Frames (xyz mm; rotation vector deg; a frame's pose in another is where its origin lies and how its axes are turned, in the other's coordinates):
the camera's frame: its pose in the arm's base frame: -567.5 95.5 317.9 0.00 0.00 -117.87
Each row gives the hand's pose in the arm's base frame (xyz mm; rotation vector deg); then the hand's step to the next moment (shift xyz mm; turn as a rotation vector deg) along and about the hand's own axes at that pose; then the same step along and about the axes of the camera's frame.
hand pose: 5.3 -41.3 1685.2 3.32 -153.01 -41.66
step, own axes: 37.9 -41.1 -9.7 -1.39 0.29 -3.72
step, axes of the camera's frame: 56.0 -8.9 0.2 -0.05 2.98 2.64
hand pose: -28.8 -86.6 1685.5 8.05 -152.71 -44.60
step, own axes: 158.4 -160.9 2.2 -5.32 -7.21 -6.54
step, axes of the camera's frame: 215.6 -54.6 -38.8 3.95 10.36 -0.41
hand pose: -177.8 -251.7 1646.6 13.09 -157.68 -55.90
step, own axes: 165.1 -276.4 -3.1 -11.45 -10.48 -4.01
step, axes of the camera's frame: 285.4 -5.2 -149.0 1.08 15.09 -5.30
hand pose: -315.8 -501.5 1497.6 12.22 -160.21 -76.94
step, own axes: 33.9 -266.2 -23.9 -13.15 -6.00 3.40
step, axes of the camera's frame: 166.9 85.6 -193.4 -6.90 11.48 -6.41
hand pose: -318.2 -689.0 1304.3 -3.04 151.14 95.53
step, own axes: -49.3 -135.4 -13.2 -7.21 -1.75 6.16
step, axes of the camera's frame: 35.5 80.6 -114.8 -7.77 4.12 -3.97
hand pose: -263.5 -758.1 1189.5 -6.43 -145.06 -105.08
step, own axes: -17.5 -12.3 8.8 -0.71 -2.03 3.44
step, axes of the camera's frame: -11.1 13.2 -15.3 -2.62 -0.61 -3.04
